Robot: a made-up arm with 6 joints. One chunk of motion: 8 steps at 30 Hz.
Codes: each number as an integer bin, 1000 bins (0 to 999) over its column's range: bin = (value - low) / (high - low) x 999, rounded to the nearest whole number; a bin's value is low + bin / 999 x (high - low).
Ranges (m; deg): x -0.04..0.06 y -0.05..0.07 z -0.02..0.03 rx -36..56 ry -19..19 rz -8..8
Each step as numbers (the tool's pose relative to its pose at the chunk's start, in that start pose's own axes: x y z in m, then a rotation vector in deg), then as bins.
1 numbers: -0.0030 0.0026 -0.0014 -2.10 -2.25 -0.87
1 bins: 370 438 372 368 440 445
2 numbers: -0.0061 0.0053 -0.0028 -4.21 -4.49 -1.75
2 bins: 339 460 344 345 381 390
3 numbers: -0.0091 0.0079 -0.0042 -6.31 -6.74 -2.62
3 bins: 309 482 316 322 322 336
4 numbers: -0.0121 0.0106 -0.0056 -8.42 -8.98 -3.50
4 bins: 279 504 288 299 263 281
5 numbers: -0.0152 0.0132 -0.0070 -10.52 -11.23 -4.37
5 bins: 248 526 260 277 204 227
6 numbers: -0.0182 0.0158 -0.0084 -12.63 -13.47 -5.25
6 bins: 218 548 232 254 145 172
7 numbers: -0.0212 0.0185 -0.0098 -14.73 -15.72 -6.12
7 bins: 188 570 204 231 86 117
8 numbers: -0.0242 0.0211 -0.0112 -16.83 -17.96 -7.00
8 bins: 158 592 176 208 27 62
